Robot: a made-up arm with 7 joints. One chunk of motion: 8 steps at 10 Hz.
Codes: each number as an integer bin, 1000 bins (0 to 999) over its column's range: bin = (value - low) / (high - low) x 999, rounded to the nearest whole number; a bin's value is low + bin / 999 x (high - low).
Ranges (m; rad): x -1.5..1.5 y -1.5..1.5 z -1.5..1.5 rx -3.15..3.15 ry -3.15..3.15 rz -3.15..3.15
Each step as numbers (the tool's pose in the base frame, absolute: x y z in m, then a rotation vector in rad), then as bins.
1 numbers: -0.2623 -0.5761 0.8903 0.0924 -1.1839 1.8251
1 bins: 412 308 796 514 312 789
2 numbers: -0.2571 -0.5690 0.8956 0.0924 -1.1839 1.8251
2 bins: 414 310 798 514 312 789
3 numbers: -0.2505 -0.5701 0.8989 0.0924 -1.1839 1.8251
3 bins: 416 310 799 514 312 789
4 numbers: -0.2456 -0.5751 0.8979 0.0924 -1.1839 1.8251
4 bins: 418 308 799 514 312 789
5 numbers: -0.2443 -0.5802 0.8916 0.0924 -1.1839 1.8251
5 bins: 418 306 796 514 312 789
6 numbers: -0.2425 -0.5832 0.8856 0.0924 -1.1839 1.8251
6 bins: 419 305 794 514 312 789
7 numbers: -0.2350 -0.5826 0.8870 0.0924 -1.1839 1.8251
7 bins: 421 305 795 514 312 789
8 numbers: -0.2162 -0.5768 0.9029 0.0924 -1.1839 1.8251
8 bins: 428 307 800 514 312 789
